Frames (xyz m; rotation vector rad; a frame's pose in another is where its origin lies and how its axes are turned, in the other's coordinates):
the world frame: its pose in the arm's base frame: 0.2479 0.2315 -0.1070 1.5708 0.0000 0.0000
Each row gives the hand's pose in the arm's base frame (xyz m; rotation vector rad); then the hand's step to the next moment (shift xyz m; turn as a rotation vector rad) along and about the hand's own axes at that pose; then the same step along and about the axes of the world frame.
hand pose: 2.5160 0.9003 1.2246 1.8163 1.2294 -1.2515
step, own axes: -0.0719 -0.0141 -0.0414 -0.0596 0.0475 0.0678
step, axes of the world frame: -0.0067 0.0824 -0.0157 0.0116 0.0292 0.0970
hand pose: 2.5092 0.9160 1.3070 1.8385 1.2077 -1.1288
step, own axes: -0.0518 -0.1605 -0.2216 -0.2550 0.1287 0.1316
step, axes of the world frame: -0.0929 0.1283 -0.2291 0.0284 0.1856 0.2523
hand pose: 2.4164 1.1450 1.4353 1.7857 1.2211 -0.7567
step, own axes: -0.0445 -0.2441 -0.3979 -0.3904 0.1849 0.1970
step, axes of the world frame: -0.2336 0.1559 -0.3755 0.0322 0.2828 0.3800
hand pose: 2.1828 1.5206 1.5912 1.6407 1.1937 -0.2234
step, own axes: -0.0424 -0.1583 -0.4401 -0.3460 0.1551 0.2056
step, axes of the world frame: -0.3173 0.1207 -0.3245 0.0339 0.2317 0.3622
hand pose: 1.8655 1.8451 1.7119 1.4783 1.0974 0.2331
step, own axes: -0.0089 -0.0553 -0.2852 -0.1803 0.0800 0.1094
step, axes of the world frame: -0.2298 0.0308 -0.1752 0.0189 0.1194 0.1904
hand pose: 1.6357 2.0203 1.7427 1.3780 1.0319 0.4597
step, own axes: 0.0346 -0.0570 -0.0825 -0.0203 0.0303 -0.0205
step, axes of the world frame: -0.0653 -0.0540 -0.0638 -0.0182 0.0376 -0.0016
